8 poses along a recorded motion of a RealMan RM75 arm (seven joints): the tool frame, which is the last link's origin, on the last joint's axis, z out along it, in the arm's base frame.
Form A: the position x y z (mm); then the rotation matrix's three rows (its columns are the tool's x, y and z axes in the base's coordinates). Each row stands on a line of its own.
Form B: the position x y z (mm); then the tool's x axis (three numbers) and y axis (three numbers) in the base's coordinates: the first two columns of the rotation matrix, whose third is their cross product. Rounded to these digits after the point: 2 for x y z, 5 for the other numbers.
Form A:
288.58, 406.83, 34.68
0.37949, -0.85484, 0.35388
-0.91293, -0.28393, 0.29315
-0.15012, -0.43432, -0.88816
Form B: 288.58, 406.83, 34.68, 0.37949, -0.91293, -0.15012, -0.85484, -0.28393, -0.43432
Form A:
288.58, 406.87, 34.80
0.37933, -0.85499, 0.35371
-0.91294, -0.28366, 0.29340
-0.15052, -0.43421, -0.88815
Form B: 288.58, 406.87, 34.80, 0.37933, -0.91294, -0.15052, -0.85499, -0.28366, -0.43421
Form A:
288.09, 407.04, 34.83
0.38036, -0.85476, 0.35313
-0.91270, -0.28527, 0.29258
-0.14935, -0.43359, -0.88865
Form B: 288.09, 407.04, 34.83, 0.38036, -0.91270, -0.14935, -0.85476, -0.28527, -0.43359
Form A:
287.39, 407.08, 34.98
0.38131, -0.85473, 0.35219
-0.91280, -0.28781, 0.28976
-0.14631, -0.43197, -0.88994
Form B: 287.39, 407.08, 34.98, 0.38131, -0.91280, -0.14631, -0.85473, -0.28781, -0.43197
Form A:
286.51, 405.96, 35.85
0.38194, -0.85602, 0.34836
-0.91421, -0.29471, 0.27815
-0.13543, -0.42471, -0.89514
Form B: 286.51, 405.96, 35.85, 0.38194, -0.91421, -0.13543, -0.85602, -0.29471, -0.42471
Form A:
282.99, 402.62, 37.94
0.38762, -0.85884, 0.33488
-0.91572, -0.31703, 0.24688
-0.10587, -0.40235, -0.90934
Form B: 282.99, 402.62, 37.94, 0.38762, -0.91572, -0.10587, -0.85884, -0.31703, -0.40235
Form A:
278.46, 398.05, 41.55
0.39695, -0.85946, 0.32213
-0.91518, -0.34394, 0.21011
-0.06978, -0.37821, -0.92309
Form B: 278.46, 398.05, 41.55, 0.39695, -0.91518, -0.06978, -0.85946, -0.34394, -0.37821
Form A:
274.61, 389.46, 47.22
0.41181, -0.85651, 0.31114
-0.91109, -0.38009, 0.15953
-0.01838, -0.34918, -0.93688
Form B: 274.61, 389.46, 47.22, 0.41181, -0.91109, -0.01838, -0.85651, -0.38009, -0.34918
